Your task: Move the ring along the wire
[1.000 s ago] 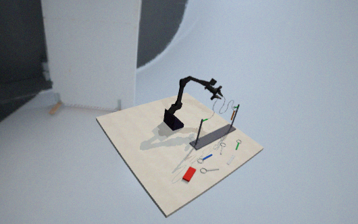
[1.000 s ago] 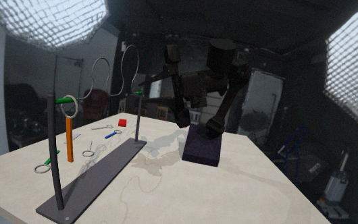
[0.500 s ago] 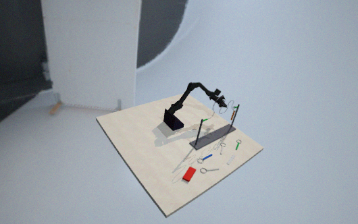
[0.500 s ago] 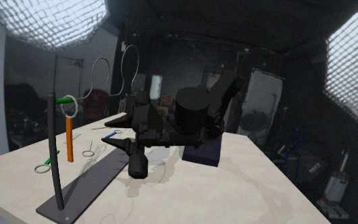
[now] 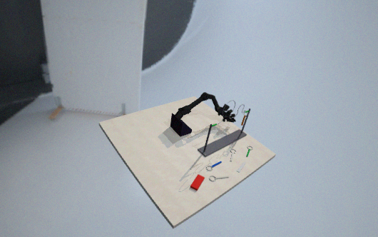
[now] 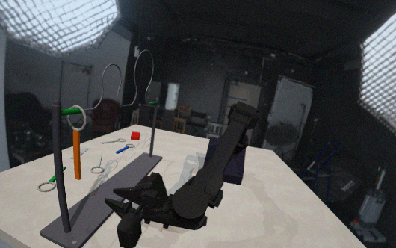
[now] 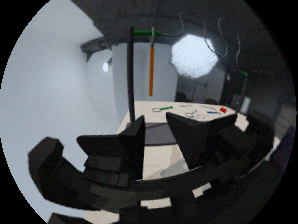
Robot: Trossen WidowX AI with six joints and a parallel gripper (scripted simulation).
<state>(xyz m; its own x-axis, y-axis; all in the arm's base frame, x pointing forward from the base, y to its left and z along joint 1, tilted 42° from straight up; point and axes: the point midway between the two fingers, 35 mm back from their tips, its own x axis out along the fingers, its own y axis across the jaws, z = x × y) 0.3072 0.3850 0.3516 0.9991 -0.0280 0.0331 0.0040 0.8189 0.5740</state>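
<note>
My gripper tip is now 12 cm below the orange-handled ring and 9 cm short of it. Round my gripper tip: grey bar 41 cm ahead, 36 cm to the right, 12 cm below; green-handled ring 32 cm ahead, 11 cm below, 10 cm to the right; blue-handled ring 57 cm to the right, 26 cm ahead, 11 cm below.
</note>
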